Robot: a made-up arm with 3 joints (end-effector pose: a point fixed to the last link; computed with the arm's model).
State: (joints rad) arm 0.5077 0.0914 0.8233
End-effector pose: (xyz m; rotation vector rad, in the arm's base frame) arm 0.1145 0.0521 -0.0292 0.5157 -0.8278 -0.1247
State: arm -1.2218 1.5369 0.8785
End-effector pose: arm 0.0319 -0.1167 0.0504 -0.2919 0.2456 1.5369
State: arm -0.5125 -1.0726 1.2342
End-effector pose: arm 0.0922 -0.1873 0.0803 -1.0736 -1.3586 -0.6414
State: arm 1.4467 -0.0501 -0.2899
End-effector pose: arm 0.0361 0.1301 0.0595 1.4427 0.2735 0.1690
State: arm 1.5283 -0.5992 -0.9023
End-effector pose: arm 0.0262 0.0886 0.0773 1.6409 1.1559 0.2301
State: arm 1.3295 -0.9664 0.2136
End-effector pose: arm 0.0567 0.1403 0.0123 1.1129 0.4651 -0.9312
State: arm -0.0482 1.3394 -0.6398
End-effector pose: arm 0.0268 -0.0542 0.0375 -0.4676 0.5720 1.2795
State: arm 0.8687 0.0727 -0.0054
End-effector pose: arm 0.0512 0.0883 -0.0006 0.8681 -0.0265 0.0704
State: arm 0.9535 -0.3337 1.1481
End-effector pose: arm 0.1362 0.0853 -0.0291 0.6487 -0.8908 -0.7996
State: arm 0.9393 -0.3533 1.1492
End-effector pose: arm 0.1357 0.0818 -0.0316 0.6241 -0.8867 -0.8075
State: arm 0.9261 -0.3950 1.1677
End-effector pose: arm 0.1355 0.0763 -0.0358 0.5805 -0.8869 -0.8382
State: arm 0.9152 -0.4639 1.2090
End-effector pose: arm 0.1353 0.0682 -0.0419 0.5119 -0.8930 -0.8960
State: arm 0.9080 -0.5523 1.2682
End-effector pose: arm 0.1344 0.0582 -0.0493 0.4228 -0.9030 -0.9713
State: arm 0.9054 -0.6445 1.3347
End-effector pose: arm 0.1324 0.0480 -0.0566 0.3262 -0.9139 -1.0477
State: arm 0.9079 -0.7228 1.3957
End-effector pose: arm 0.1297 0.0398 -0.0624 0.2412 -0.9230 -1.1107
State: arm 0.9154 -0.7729 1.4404
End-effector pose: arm 0.1276 0.0352 -0.0660 0.1861 -0.9295 -1.1521
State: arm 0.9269 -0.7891 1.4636
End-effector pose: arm 0.1271 0.0349 -0.0669 0.1702 -0.9338 -1.1709
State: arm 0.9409 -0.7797 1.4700
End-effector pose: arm 0.1282 0.0377 -0.0660 0.1849 -0.9371 -1.1738
